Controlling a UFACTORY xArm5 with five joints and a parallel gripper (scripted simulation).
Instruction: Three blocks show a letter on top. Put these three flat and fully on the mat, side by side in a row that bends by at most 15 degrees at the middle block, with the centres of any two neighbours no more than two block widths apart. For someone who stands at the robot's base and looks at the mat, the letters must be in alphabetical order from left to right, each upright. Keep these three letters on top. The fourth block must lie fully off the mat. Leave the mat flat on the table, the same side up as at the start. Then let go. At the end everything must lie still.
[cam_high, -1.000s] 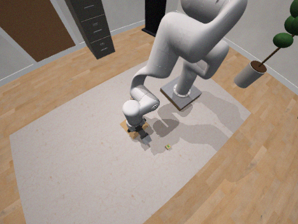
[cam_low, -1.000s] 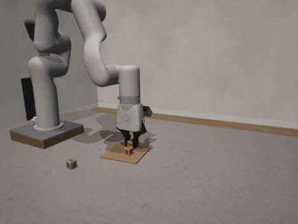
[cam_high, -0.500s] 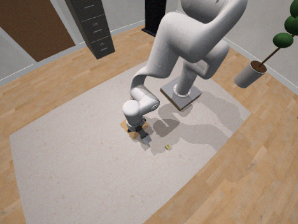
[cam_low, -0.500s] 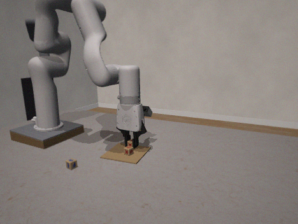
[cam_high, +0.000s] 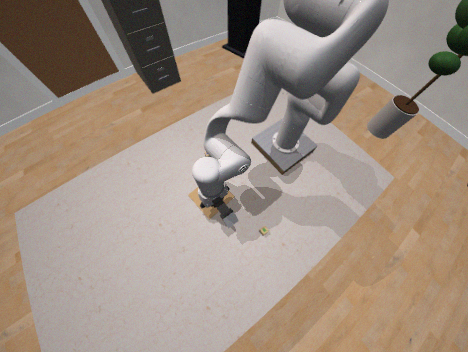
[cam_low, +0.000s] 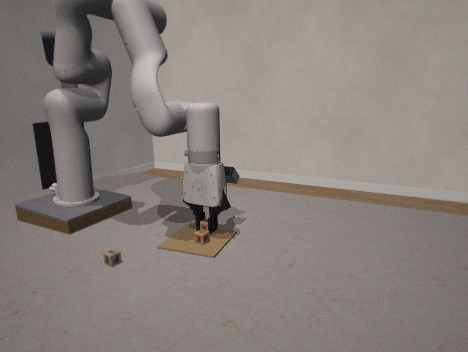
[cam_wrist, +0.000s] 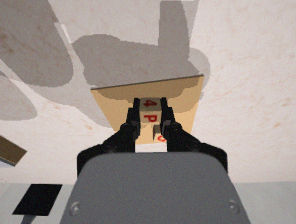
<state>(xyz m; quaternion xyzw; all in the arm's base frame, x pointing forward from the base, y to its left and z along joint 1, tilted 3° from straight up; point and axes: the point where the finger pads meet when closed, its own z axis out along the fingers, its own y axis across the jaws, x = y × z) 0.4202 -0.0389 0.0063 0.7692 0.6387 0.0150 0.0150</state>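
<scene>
Right now my hand is 4 cm to the left of the tan mat, 3 cm above it and 1 cm past it. From my hand the other things lie so: blue-lettered block 19 cm to the right, 13 cm behind, 2 cm below.
</scene>
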